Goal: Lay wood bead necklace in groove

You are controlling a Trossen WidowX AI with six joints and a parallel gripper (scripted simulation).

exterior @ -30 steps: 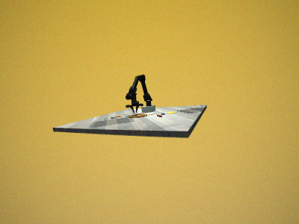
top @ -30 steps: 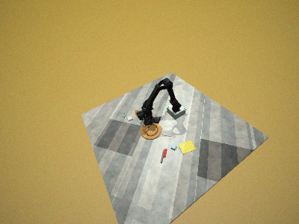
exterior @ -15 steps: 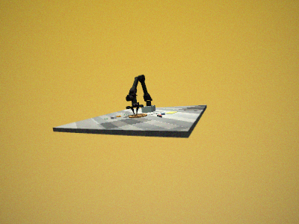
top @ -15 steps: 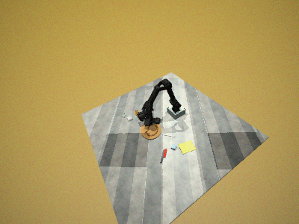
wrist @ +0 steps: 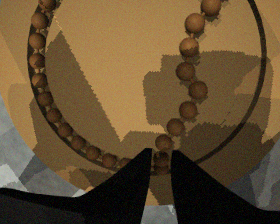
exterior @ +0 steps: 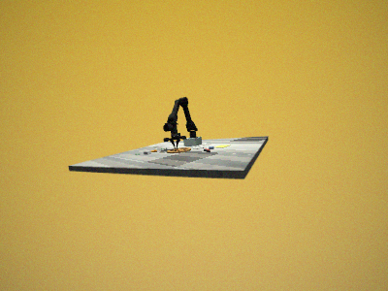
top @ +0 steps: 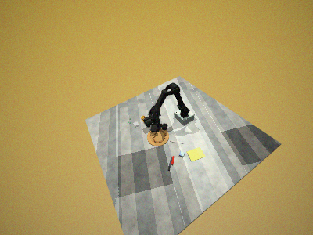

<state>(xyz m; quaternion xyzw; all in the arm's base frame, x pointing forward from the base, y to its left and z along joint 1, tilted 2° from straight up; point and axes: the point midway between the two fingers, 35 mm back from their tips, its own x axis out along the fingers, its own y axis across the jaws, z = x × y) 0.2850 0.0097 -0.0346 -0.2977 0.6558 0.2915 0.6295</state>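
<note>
The round bead board is 50 mm to the left of my gripper tip, 20 mm ahead of it and 10 mm below it. Round my gripper tip: thin grey stick: 180 mm to the left, 100 mm behind, 10 mm below; small blue block: 300 mm to the left, 80 mm behind, 10 mm below; grey piece: 180 mm to the right, 160 mm ahead.
</note>
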